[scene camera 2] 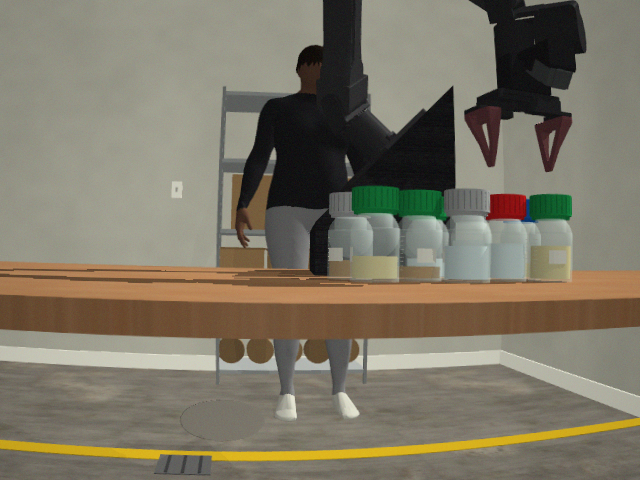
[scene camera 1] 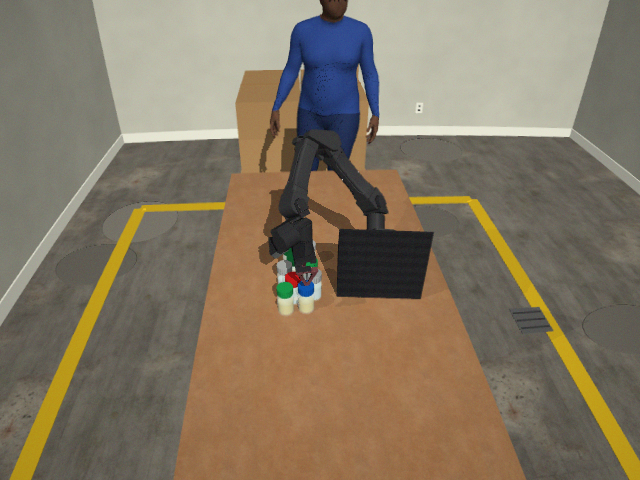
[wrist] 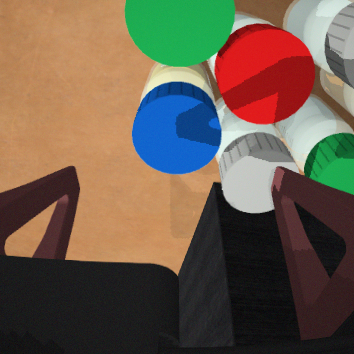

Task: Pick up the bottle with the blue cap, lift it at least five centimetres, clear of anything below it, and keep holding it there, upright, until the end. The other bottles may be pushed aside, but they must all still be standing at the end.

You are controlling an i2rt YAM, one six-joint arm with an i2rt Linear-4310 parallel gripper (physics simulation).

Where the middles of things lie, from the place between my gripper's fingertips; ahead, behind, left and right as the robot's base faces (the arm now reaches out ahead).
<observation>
I see my gripper 23 cm to the left of the grey-capped bottle (scene camera 2: 340, 203), 10 cm above it and 3 cm past it.
</observation>
